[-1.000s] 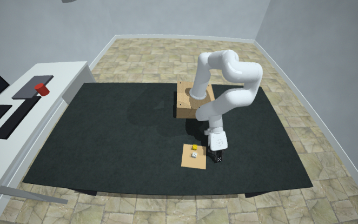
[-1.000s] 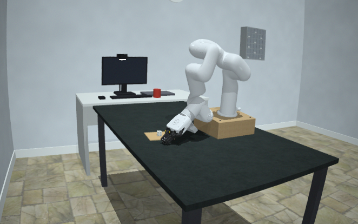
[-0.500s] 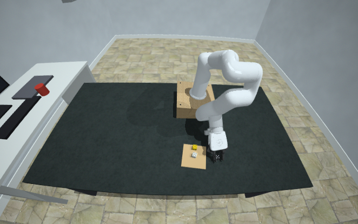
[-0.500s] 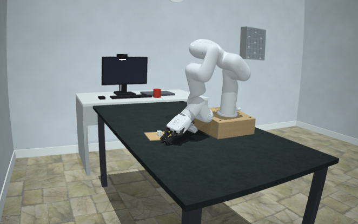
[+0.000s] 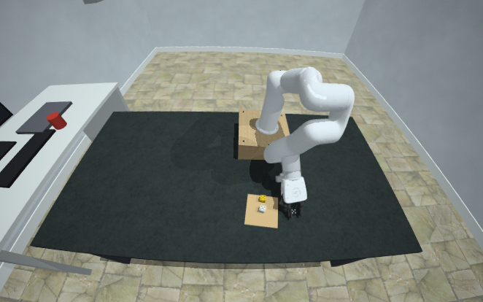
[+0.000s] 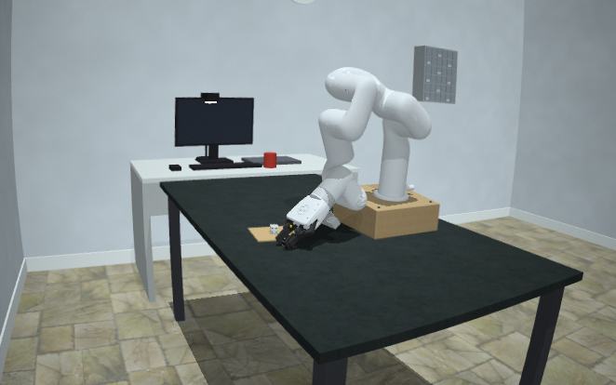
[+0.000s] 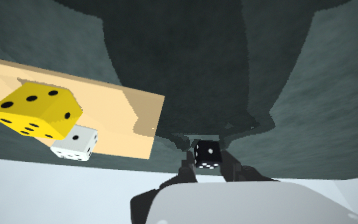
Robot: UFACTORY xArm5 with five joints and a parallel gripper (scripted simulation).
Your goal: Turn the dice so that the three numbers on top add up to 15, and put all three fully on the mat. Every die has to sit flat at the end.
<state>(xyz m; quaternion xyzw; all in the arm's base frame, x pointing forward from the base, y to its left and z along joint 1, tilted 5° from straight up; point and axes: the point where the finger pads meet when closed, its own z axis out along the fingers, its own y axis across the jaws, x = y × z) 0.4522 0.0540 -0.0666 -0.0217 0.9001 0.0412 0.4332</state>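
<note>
My gripper is now 1 cm past the black die and 1 cm above it. From my hand the other things lie so: tan mat 14 cm to the right, 3 cm behind, 2 cm below; yellow die 13 cm to the right, 8 cm behind, 1 cm below; white die 14 cm to the right, 3 cm behind, 1 cm below.
</note>
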